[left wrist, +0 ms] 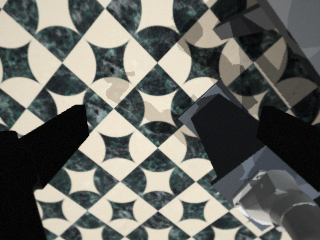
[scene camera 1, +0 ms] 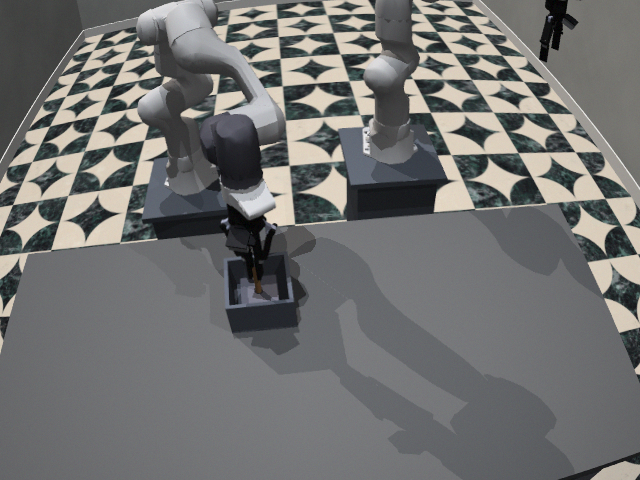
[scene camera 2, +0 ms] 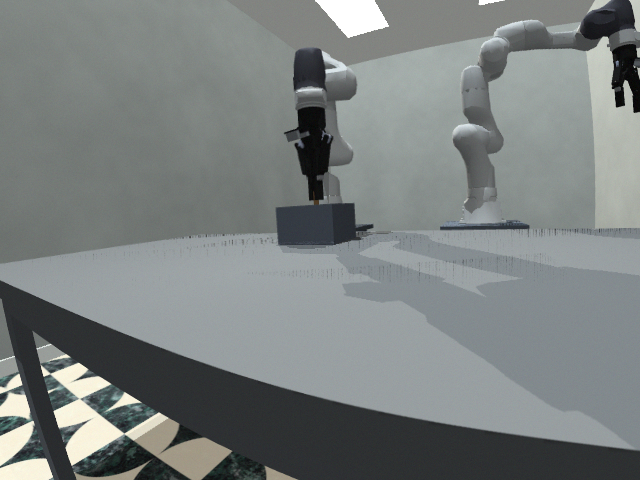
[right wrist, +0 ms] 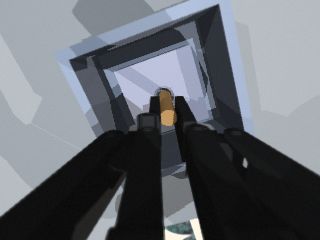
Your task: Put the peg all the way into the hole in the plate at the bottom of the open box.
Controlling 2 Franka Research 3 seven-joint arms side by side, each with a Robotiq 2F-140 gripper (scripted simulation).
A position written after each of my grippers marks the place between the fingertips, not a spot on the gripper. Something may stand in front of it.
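My left gripper [left wrist: 173,121]. My right gripper [scene camera 2: 316,200], also in scene camera 1 [scene camera 1: 256,275] and the right wrist view [right wrist: 166,110]. Dark blue-grey box [scene camera 1: 279,314], also in scene camera 2 [scene camera 2: 325,224] and the right wrist view [right wrist: 89,66]; out of frame in the left wrist view. Pale plate [scene camera 1: 269,286], also in the right wrist view [right wrist: 175,70]; out of frame in the left wrist view.
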